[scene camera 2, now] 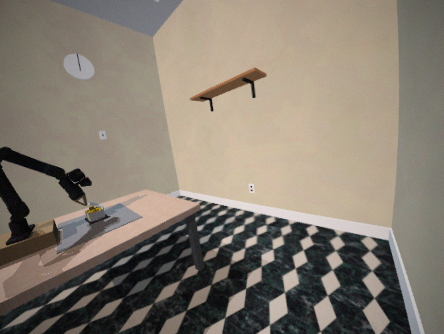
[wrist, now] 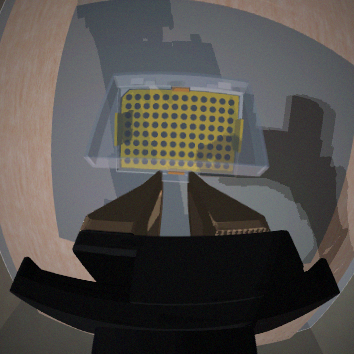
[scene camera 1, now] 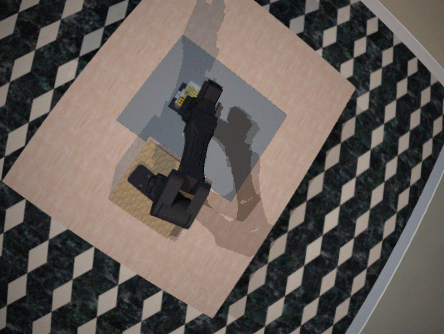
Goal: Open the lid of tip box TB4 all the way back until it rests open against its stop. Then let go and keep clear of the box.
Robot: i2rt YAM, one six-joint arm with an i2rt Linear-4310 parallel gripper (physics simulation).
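Seen in the pictures: gripper, fingertip midpoint: (scene camera 2: 86, 205) (wrist: 174, 177); arm's base at its link origin: (scene camera 2: 22, 234) (scene camera 1: 156, 191).
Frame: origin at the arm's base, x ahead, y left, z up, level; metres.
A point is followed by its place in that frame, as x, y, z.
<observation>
The tip box (scene camera 1: 190, 93) {0.311, 0.122, 0.042} (scene camera 2: 95, 214) {0.320, 0.025, -0.030} stands on the grey mat. Its yellow, round-holed tip rack (wrist: 177, 127) shows through the clear lid (wrist: 102, 135) {0.307, 0.133, 0.044} in the wrist view. The lid is partly raised: its near edge stands above the box and its far edge stays low at the back. My gripper (scene camera 2: 82, 201) {0.286, 0.080, 0.035} (wrist: 174, 177) {0.286, 0.080, 0.035} is shut on the small clear tab at the middle of the lid's near edge, with a narrow gap between the fingertips. The arm hides the fingertips in scene camera 1. No TB4 label is legible.
The grey mat (scene camera 1: 265, 112) {0.485, -0.134, -0.074} (scene camera 2: 129, 214) {0.494, -0.070, -0.078} (wrist: 80, 200) {0.189, 0.210, -0.074} lies on the pinkish wooden table (scene camera 1: 310, 85) {0.709, -0.211, -0.077} (scene camera 2: 170, 205) {0.732, -0.202, -0.077}. The arm stands on a wooden block (scene camera 1: 127, 200) {-0.083, 0.055, 0.003} (scene camera 2: 42, 234) {0.092, -0.109, -0.005} at the mat's edge. Arm shadows fall across the mat.
</observation>
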